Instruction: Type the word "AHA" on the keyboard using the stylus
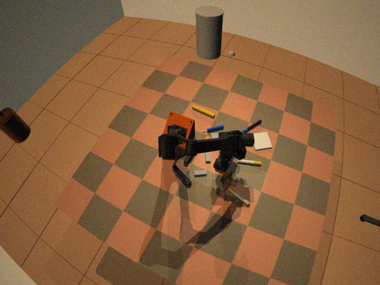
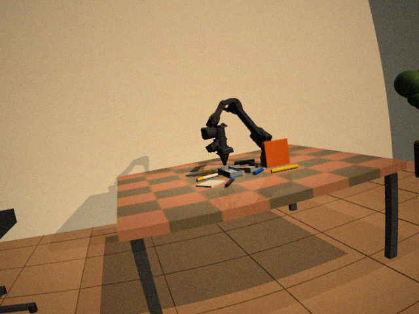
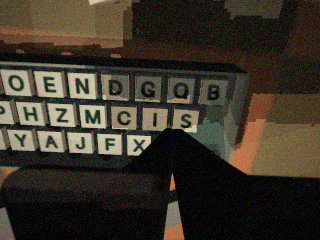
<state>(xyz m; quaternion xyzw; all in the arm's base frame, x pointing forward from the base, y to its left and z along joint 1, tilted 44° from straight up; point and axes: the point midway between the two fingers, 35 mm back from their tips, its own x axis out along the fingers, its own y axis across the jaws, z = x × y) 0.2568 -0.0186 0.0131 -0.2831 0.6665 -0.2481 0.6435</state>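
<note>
Now: gripper tip 15 cm to the right of the blue stylus, 15 cm past it and 3 cm above it. From my gripper tip the other things lie so: white pad 21 cm to the left, 13 cm ahead, 4 cm below; blue-tipped dark pen 26 cm to the left, 4 cm ahead, 3 cm below; yellow stick 25 cm to the left, 24 cm behind, 3 cm below.
</note>
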